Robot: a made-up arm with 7 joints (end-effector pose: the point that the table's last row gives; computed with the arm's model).
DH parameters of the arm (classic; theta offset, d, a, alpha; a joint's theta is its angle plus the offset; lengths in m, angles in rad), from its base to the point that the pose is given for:
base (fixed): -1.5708 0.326 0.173 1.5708
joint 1: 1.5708 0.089 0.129 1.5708
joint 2: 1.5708 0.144 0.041 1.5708
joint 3: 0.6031 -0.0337 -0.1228 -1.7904
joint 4: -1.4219 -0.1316 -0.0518 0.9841
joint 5: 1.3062 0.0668 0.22 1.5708
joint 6: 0 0.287 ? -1.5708
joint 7: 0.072 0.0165 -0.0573 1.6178
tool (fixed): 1.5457 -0.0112 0 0
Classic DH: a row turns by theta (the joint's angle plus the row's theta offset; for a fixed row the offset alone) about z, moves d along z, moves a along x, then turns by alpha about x.
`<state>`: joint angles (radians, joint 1 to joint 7).
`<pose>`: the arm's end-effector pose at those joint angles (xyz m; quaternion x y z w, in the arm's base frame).
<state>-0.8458 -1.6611 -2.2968 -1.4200 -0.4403 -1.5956 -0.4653</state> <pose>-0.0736 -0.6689 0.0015 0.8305 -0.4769 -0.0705 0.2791</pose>
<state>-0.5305 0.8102 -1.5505 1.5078 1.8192 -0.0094 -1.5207</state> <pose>0.0666 -0.7326 0.1864 0.1746 -0.7162 -0.6751 0.0285</pose>
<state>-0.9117 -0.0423 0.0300 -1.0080 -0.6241 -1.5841 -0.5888</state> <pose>0.1399 -0.2527 0.6023 -0.4750 0.1111 -0.3544 0.7977</pose>
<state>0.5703 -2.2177 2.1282 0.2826 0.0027 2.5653 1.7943</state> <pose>0.1395 -0.2668 0.3702 -0.4427 -0.0515 -0.7100 0.5452</pose>
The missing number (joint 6, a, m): 0.034
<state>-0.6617 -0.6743 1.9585 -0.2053 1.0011 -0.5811 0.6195</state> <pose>-0.0437 -0.1616 0.3878 0.5104 0.6502 0.4842 0.2868</pose>
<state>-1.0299 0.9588 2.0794 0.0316 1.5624 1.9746 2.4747</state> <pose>0.0992 -0.1385 0.3797 0.3321 -0.7335 -0.5378 0.2498</pose>
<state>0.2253 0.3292 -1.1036 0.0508 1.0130 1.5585 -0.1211</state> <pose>-0.1931 -0.4417 0.3860 -0.0255 -0.6163 0.2591 0.7432</pose>
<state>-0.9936 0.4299 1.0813 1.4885 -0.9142 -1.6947 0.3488</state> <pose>-0.3586 -0.5194 0.1481 0.8158 -0.0506 -0.5607 0.1325</pose>
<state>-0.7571 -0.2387 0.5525 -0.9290 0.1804 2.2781 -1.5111</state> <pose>0.0636 -0.2750 0.5002 0.2760 -0.6179 0.7266 0.1190</pose>
